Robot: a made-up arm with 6 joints.
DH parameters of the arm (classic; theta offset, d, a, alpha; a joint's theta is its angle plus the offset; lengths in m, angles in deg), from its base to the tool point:
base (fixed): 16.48 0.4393 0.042 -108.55
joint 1: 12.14 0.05 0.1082 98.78
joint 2: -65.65 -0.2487 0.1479 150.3
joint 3: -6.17 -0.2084 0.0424 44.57
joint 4: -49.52 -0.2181 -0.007 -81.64
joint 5: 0 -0.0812 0.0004 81.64
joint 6: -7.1 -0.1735 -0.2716 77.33
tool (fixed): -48.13 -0.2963 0 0
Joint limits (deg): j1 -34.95..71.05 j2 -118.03..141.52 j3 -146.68..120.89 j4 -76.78..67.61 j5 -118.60..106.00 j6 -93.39..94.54
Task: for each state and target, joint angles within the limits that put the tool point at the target. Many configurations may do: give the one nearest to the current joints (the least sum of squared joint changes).
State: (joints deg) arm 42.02 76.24 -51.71 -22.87 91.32 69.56
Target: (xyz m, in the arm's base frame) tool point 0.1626 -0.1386 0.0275
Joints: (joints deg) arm 38.54 87.13 -60.71 -36.76 77.98 57.12
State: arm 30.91 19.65 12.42 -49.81 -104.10 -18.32
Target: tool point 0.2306 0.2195 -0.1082
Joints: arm 54.21 38.57 -4.32 -68.40 -118.60 -44.25
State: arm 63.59 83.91 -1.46 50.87 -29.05 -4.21
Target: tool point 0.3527 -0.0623 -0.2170
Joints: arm 71.05 84.63 -21.30 46.16 -44.01 -27.26
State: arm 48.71 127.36 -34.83 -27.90 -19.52 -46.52
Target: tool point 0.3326 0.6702 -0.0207
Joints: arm 39.59 99.08 -58.08 -24.33 -15.16 -19.30
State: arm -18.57 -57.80 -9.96 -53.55 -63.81 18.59
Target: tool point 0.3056 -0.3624 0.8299
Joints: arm -8.29 -66.80 -10.17 -54.52 -84.53 -13.62
